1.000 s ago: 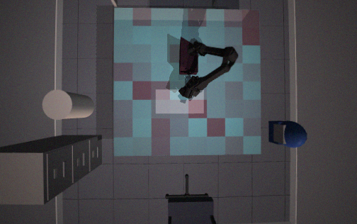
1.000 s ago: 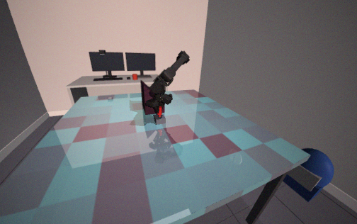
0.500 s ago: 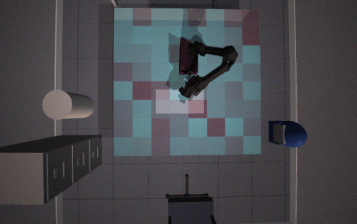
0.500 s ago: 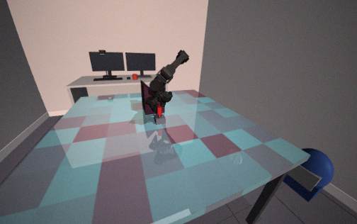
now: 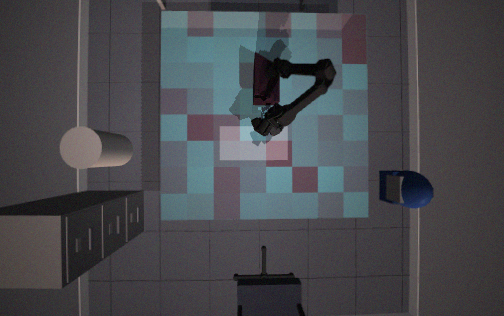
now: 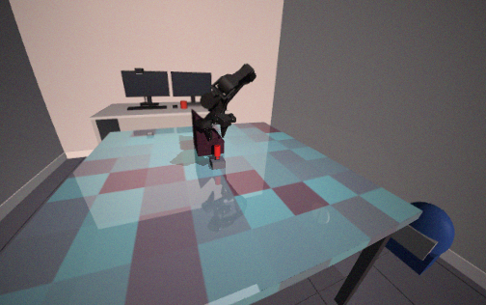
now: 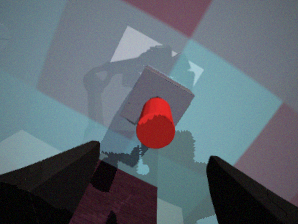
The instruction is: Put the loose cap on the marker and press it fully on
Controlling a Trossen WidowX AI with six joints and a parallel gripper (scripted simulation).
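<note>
The red cap is 6 cm below my gripper tip. Round my gripper tip: holder block (12 cm below); then marker (7 cm below).
</note>
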